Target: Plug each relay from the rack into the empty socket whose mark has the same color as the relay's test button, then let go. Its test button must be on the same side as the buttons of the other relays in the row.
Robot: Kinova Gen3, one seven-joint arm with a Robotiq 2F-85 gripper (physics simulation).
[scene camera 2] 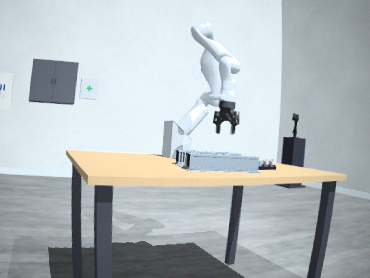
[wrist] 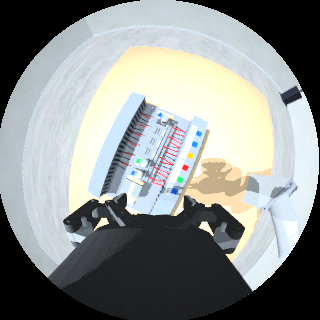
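Seen in the pictures: gripper, fingertip midpoint: (scene camera 2: 224,134) (wrist: 154,200); arm's base, link origin: (scene camera 2: 180,132) (wrist: 278,201).
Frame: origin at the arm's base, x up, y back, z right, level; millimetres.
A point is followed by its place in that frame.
My gripper (scene camera 2: 225,131) @(x 7, y -426, z -37 mm) (wrist: 154,200) @(x 7, y -426, z -37 mm) is open and empty, high above the near end of the relay panel (scene camera 2: 224,163) (wrist: 143,206) @(x -137, y -441, z -120 mm). In the wrist view, a row of sockets (wrist: 150,141) @(x -116, y -471, z 67 mm) runs along the panel's middle. A blue-button relay (wrist: 163,118) @(x -72, y -452, z 121 mm) sits at its far end; a green-button relay (wrist: 141,161) @(x -72, y -472, z 11 mm) and another blue-button relay (wrist: 135,171) @(x -72, y -479, z -14 mm) sit nearer. Their buttons face left. Sockets between them are empty. Marks on the right duct run blue, blue (wrist: 195,144) @(x -77, y -363, z 84 mm), yellow (wrist: 190,156) @(x -77, y -368, z 53 mm), red (wrist: 185,168) @(x -77, y -372, z 23 mm), green, blue. The relay rack (scene camera 2: 268,168) @(x -133, y -525, z -227 mm) stands right of the panel in the scene view.
A tall grey slotted duct (wrist: 116,145) @(x -77, y -542, z 30 mm) walls the row's left side; the right duct (wrist: 201,124) @(x -77, y -357, z 140 mm) carries the marks. Red wires (wrist: 173,145) @(x -137, y -407, z 78 mm) run between the sockets and right duct. The table (scene camera 2: 125,167) @(x -140, y -536, z 431 mm) (wrist: 235,100) @(x -140, y -187, z 365 mm) lies around the panel. The arm's base (wrist: 260,191) @(x -59, y -75, z 18 mm) is at right.
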